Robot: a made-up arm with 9 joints. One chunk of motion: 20 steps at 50 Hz.
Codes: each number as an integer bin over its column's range. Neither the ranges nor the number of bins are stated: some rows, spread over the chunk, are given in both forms.
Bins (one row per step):
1: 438 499 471 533 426 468
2: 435 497 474 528 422 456
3: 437 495 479 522 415 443
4: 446 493 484 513 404 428
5: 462 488 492 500 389 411
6: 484 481 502 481 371 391
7: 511 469 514 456 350 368
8: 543 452 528 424 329 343
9: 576 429 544 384 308 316
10: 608 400 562 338 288 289
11: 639 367 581 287 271 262
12: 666 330 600 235 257 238
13: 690 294 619 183 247 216
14: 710 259 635 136 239 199
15: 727 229 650 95 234 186
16: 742 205 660 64 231 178
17: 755 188 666 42 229 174
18: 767 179 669 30 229 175
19: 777 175 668 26 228 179
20: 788 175 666 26 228 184
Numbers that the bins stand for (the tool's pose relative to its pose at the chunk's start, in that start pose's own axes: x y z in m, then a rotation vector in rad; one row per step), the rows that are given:
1: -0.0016 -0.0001 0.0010 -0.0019 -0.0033 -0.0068
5: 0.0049 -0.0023 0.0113 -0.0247 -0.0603 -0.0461
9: 0.0357 -0.0141 0.0368 -0.1048 -0.1852 -0.1117
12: 0.0600 -0.0339 0.0643 -0.2077 -0.2638 -0.1656
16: 0.0805 -0.0590 0.0937 -0.3258 -0.3039 -0.2071
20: 0.0930 -0.0650 0.0967 -0.3520 -0.3085 -0.2029
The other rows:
2: -0.0024 -0.0005 0.0025 -0.0053 -0.0095 -0.0150
3: -0.0019 -0.0009 0.0049 -0.0095 -0.0203 -0.0240
4: 0.0005 -0.0013 0.0074 -0.0157 -0.0372 -0.0344
6: 0.0108 -0.0037 0.0162 -0.0378 -0.0881 -0.0599
7: 0.0181 -0.0061 0.0221 -0.0550 -0.1205 -0.0758
8: 0.0268 -0.0095 0.0290 -0.0771 -0.1528 -0.0931
10: 0.0443 -0.0199 0.0457 -0.1365 -0.2160 -0.1304
11: 0.0527 -0.0265 0.0550 -0.1718 -0.2422 -0.1490
13: 0.0665 -0.0411 0.0736 -0.2436 -0.2792 -0.1808
14: 0.0719 -0.0481 0.0815 -0.2761 -0.2916 -0.1926
15: 0.0765 -0.0542 0.0888 -0.3044 -0.2993 -0.2015
17: 0.0841 -0.0624 0.0967 -0.3410 -0.3070 -0.2098
18: 0.0873 -0.0642 0.0981 -0.3493 -0.3070 -0.2091
19: 0.0900 -0.0650 0.0976 -0.3520 -0.3085 -0.2064

